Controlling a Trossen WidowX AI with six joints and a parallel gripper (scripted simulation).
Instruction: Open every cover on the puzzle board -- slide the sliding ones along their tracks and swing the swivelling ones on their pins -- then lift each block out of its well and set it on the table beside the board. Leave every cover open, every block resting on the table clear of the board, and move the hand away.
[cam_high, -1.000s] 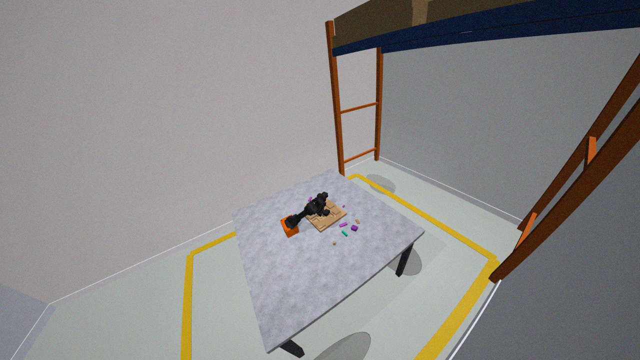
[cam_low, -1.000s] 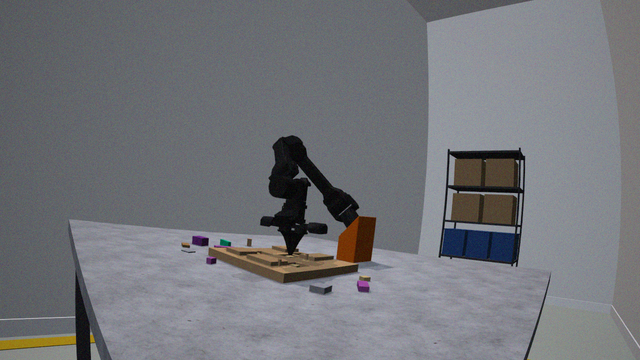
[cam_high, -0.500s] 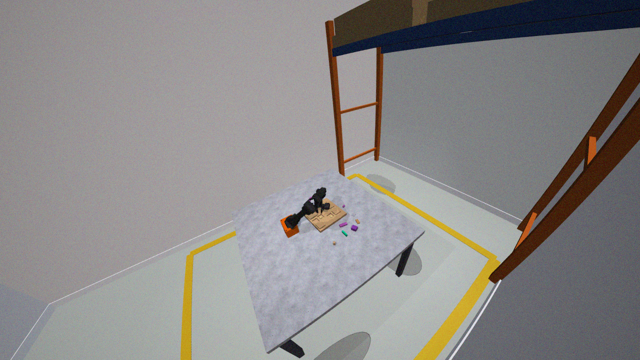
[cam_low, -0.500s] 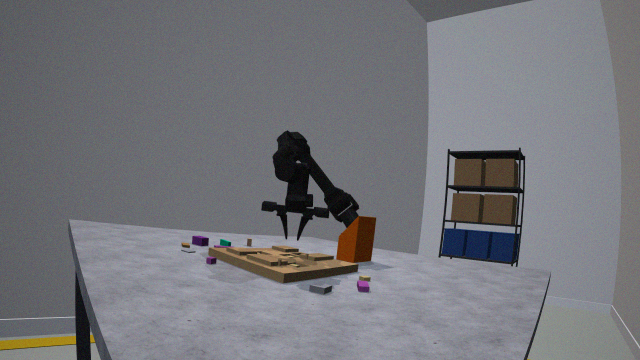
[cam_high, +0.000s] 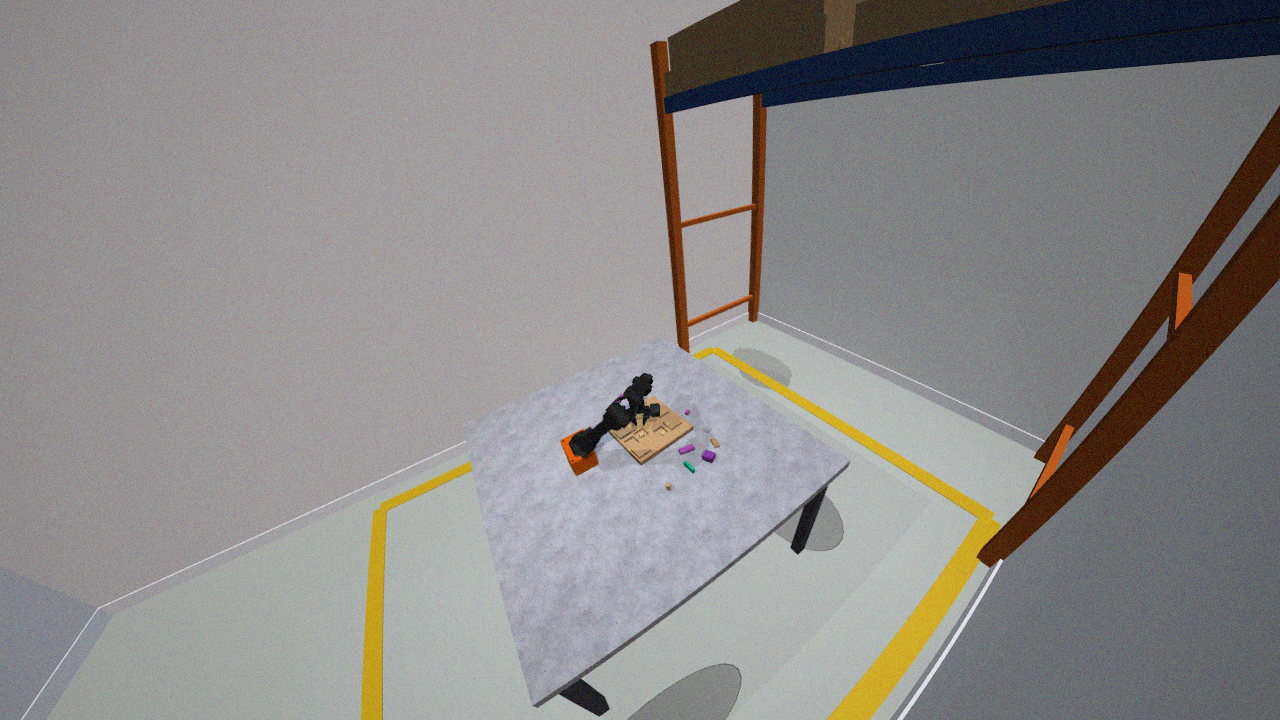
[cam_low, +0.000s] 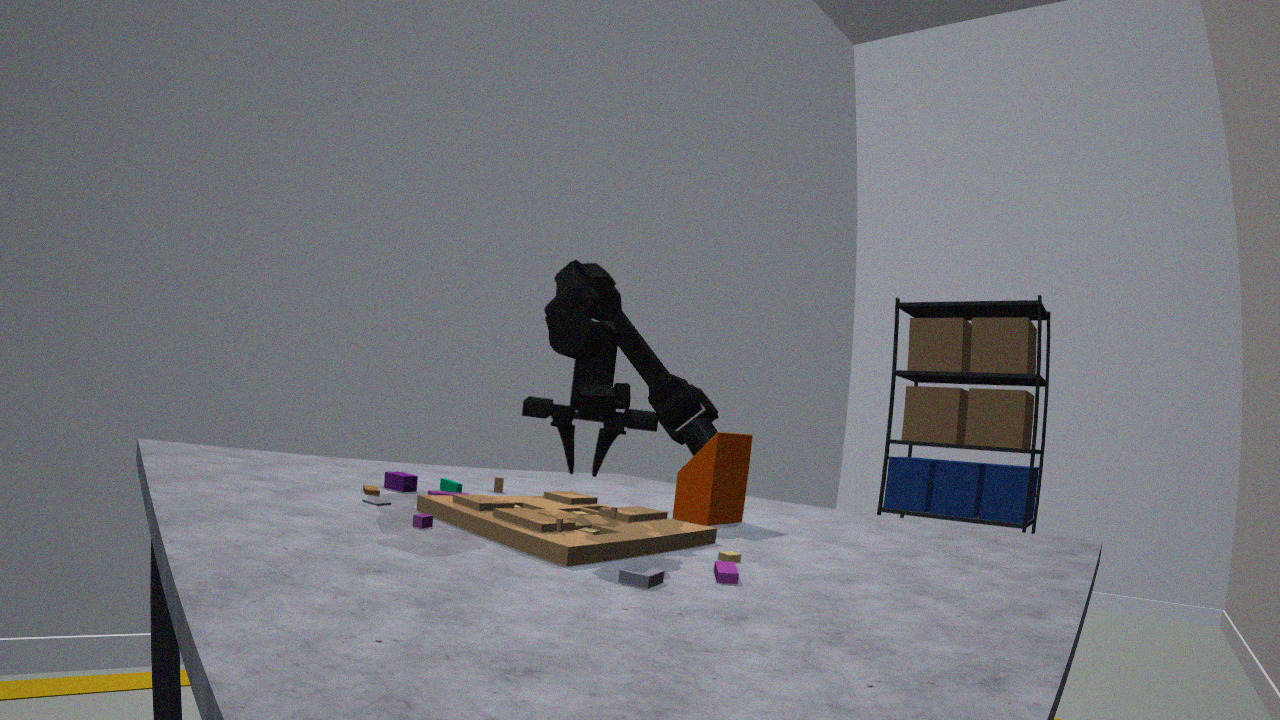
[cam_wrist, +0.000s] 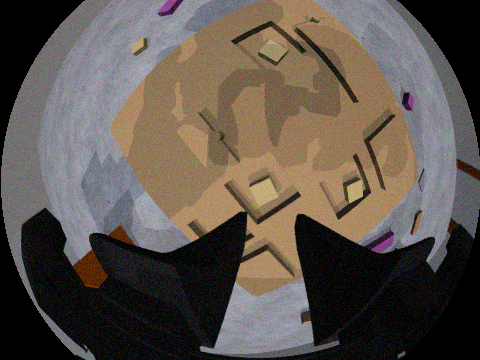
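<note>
Now: gripper tip 6 cm above the tan puzzle board, 4 cm short of it and 1 cm to the right of it.
</note>
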